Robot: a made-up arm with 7 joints.
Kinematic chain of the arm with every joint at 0, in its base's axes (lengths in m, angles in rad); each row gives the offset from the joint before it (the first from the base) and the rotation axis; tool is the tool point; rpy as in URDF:
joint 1: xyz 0 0 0.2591 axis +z
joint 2: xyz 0 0 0 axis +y
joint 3: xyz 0 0 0.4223 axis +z
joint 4: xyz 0.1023 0 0 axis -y
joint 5: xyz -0.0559 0 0.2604 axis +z
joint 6: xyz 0 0 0 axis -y
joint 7: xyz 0.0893 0 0 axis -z
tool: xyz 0 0 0 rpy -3.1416 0 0
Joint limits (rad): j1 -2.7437..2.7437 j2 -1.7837..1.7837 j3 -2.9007..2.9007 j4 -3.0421..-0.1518 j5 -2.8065..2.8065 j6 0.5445..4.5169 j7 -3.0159..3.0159
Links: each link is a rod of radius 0.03 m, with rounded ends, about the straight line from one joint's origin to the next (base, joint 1, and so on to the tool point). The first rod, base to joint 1, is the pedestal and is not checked.
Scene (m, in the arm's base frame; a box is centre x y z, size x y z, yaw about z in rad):
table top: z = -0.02
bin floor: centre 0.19 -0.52 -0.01 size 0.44 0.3 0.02 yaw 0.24
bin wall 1: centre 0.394 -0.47 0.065 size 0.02 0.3 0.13 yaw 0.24
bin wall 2: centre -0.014 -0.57 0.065 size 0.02 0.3 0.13 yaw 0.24
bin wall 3: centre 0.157 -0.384 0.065 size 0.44 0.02 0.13 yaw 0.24
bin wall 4: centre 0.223 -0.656 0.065 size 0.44 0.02 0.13 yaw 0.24
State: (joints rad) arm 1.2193 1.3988 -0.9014 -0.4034 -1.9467 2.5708 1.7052
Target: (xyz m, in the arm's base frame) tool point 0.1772 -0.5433 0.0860
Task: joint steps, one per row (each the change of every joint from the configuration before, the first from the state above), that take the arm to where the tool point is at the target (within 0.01 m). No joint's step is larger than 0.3 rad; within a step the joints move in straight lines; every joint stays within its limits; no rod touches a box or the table.
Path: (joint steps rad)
1: -0.2816 -0.0010 -0.1075 -0.2108 -0.0545 0.0099 0.0000
2: -0.2817 -0.0010 -0.1075 -0.2108 -0.0544 0.0099 0.0000
3: -0.2816 -0.0010 -0.1076 -0.2108 -0.0545 0.0099 0.0000
4: -0.2816 -0.0010 -0.1075 -0.2108 -0.0545 0.0099 0.0000
5: -0.2817 -0.0010 -0.1075 -0.2108 -0.0544 0.0099 0.0000
6: -0.2816 -0.0010 -0.1075 -0.2108 -0.0545 0.0099 0.0000
7: -0.0500 0.2224 0.2102 0.0961 0.0492 -0.0274 0.0000

